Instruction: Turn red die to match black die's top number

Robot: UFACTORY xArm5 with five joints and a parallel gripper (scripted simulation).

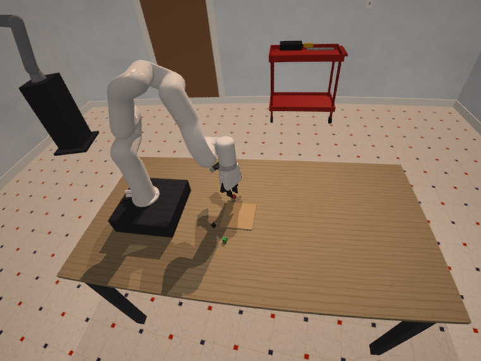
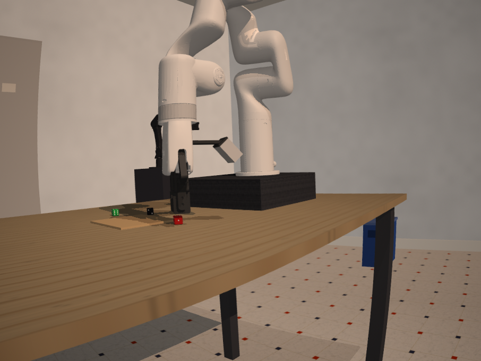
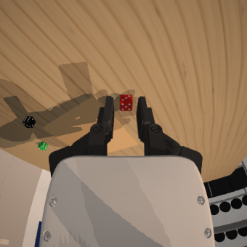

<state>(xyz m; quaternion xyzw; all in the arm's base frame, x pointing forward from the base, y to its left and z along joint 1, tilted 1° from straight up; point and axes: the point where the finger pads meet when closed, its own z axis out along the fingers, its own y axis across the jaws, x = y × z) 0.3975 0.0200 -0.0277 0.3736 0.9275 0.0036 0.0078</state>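
Right now my hand is 10 mm short of the red die and 30 mm above it. Round my hand: black die 90 mm behind, 160 mm to the right, 30 mm below; green die 40 mm behind, 240 mm to the right, 30 mm below; tan mat 20 mm ahead, 110 mm to the right, 40 mm below.
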